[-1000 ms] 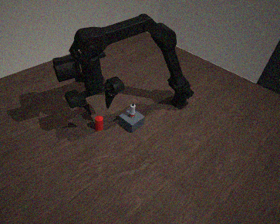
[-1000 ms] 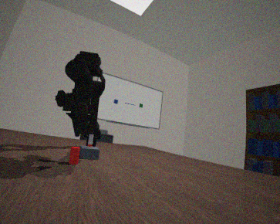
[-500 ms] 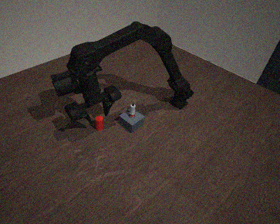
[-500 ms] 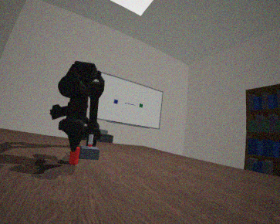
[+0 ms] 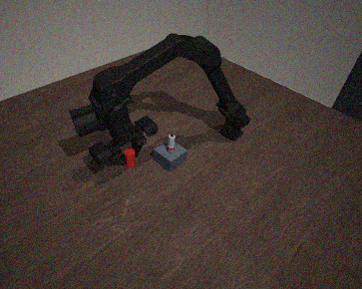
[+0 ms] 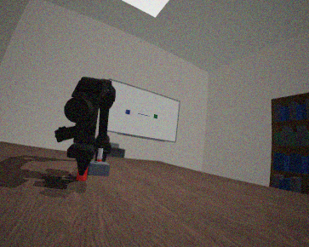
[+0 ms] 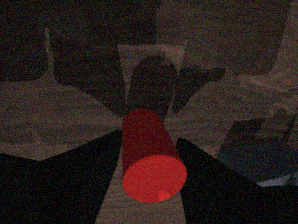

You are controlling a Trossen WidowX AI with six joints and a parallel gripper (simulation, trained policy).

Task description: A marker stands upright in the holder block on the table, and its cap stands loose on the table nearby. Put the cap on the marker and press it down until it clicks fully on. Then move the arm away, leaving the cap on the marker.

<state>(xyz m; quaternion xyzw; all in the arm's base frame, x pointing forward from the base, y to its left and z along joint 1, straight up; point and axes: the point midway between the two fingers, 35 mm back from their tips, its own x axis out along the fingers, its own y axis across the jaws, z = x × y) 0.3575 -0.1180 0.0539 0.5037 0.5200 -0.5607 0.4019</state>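
The grey holder block lies 10 cm behind my gripper tip and 6 cm to the left of it. Also, from my gripper tip: red cap 1 cm above.
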